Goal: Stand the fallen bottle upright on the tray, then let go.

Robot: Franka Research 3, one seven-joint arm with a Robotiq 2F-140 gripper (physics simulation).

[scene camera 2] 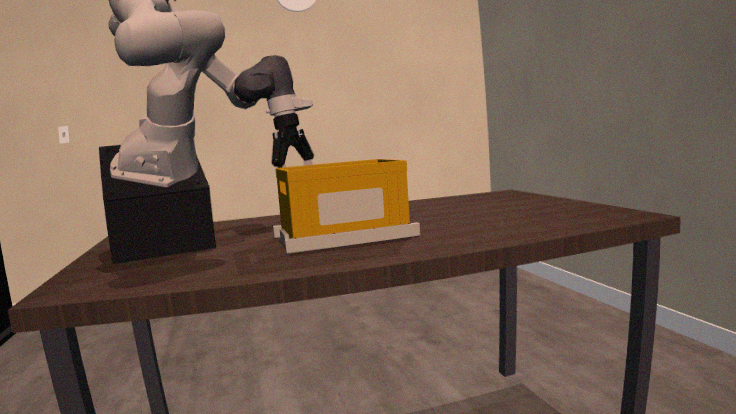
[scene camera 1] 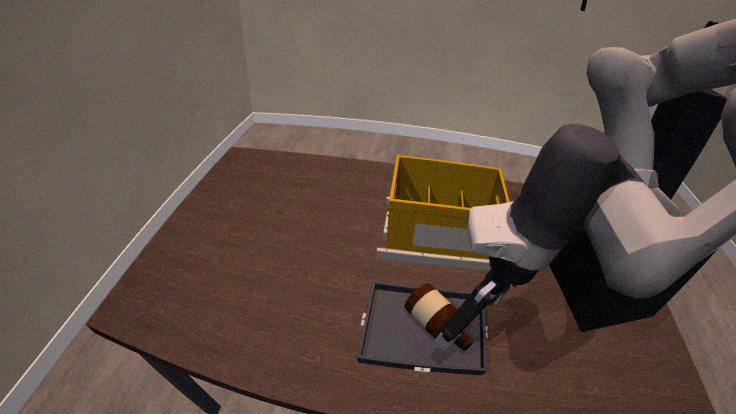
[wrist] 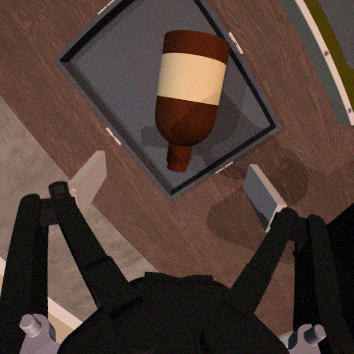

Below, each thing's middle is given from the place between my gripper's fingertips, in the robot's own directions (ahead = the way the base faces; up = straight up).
Right now my hand is 50 mm short of the brown bottle [scene camera 1: 430,308], 50 mm to the left of it and 70 mm above it.
